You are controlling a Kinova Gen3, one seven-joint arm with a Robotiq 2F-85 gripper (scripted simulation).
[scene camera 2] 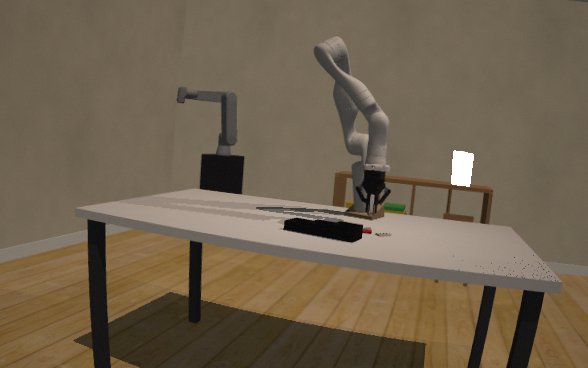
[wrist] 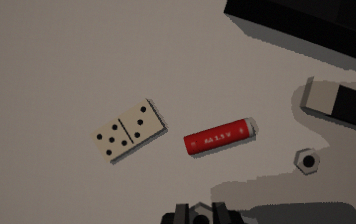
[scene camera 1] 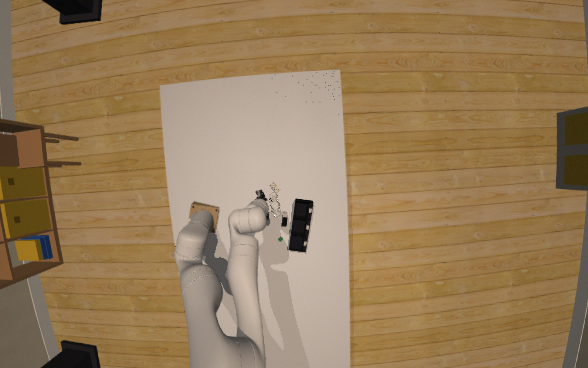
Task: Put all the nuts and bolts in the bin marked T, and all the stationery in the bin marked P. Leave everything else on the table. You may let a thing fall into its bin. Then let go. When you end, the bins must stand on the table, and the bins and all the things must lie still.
Labels:
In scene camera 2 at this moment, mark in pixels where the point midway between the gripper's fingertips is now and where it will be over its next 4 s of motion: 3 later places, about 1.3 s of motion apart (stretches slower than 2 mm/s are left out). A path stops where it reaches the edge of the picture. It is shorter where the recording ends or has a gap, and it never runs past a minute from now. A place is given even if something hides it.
My gripper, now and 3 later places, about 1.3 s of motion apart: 370, 214; 343, 212; 323, 213; 323, 221

